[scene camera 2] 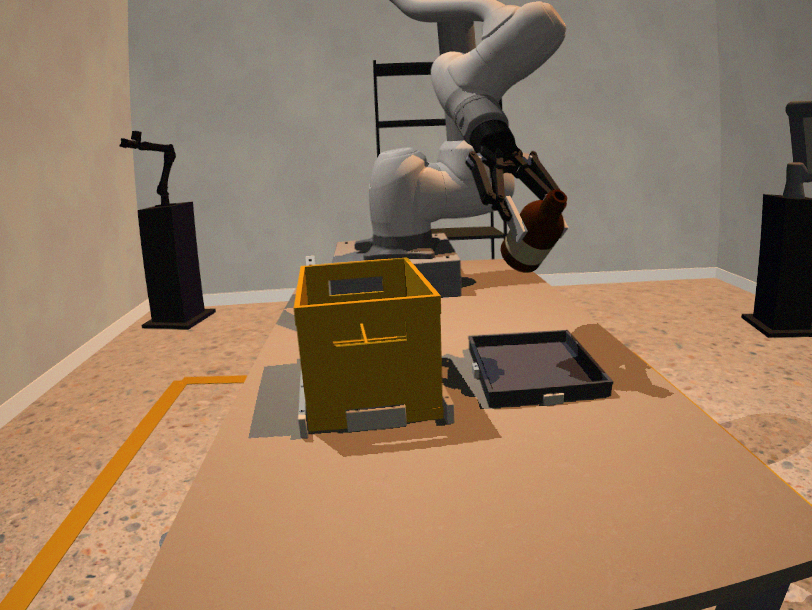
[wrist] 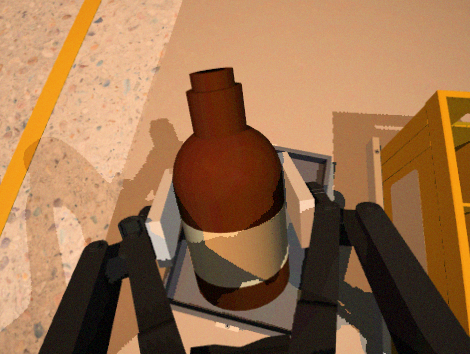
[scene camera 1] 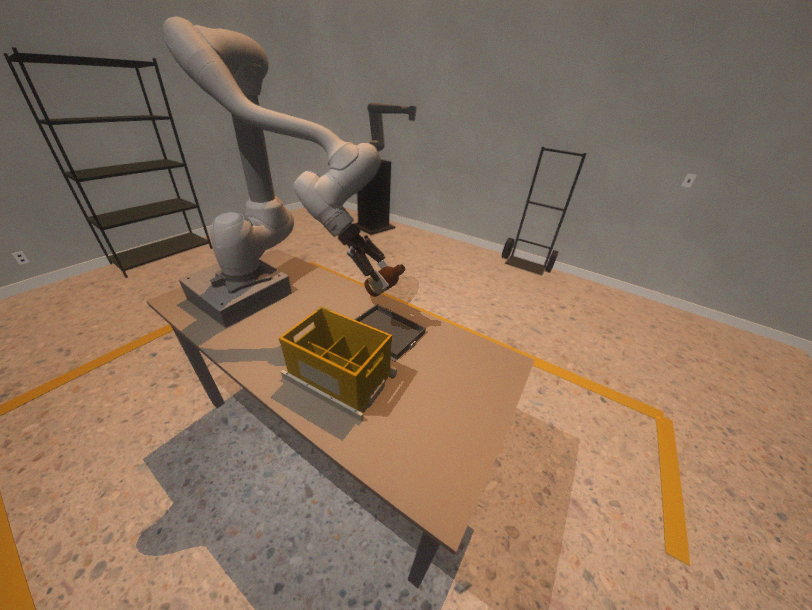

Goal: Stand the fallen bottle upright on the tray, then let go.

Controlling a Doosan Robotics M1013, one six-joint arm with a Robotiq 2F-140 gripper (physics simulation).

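Pixels of known places: gripper, fingertip midpoint: (scene camera 2: 543, 235) (wrist: 228, 179) (scene camera 1: 389, 281); arm's base, link origin: (scene camera 2: 403, 251) (scene camera 1: 243, 276).
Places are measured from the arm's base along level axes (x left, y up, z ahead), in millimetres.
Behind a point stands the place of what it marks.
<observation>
The brown bottle (scene camera 1: 393, 273) @[y 173, x 315, z 613 mm] (scene camera 2: 543, 223) @[y 151, x 318, z 621 mm] (wrist: 227, 175) @[y 181, x 311, z 576 mm] with a cream label is held in the air, tilted, with its neck slanting up and its base down. My gripper (scene camera 1: 382, 276) @[y 128, x 320, z 589 mm] (scene camera 2: 539, 227) @[y 128, x 320, z 589 mm] (wrist: 228, 179) @[y 128, x 320, z 589 mm] is shut on the bottle, its pale pads on both sides of the body. The dark, shallow tray (scene camera 1: 401, 317) @[y -75, x 399, z 585 mm] (scene camera 2: 512, 396) @[y -82, x 269, z 724 mm] (wrist: 260, 317) @[y -92, x 252, z 488 mm] lies on the table. The bottle is above it and apart from it, towards the robot base in the second scene view. In the wrist view the bottle hides much of the tray.
A yellow divided crate (scene camera 1: 288, 351) @[y 37, x -77, z 588 mm] (scene camera 2: 367, 374) @[y -20, x 78, z 794 mm] (wrist: 435, 240) @[y 41, x 129, z 628 mm] stands on the table (scene camera 1: 459, 407) @[y -97, x 242, z 1005 mm] (scene camera 2: 459, 512) @[y -98, x 211, z 984 mm] close beside the tray. A black shelf unit (scene camera 1: 85, 60), a hand truck (scene camera 1: 525, 265) and dark pedestals (scene camera 1: 374, 196) (scene camera 2: 167, 262) stand away from the table.
</observation>
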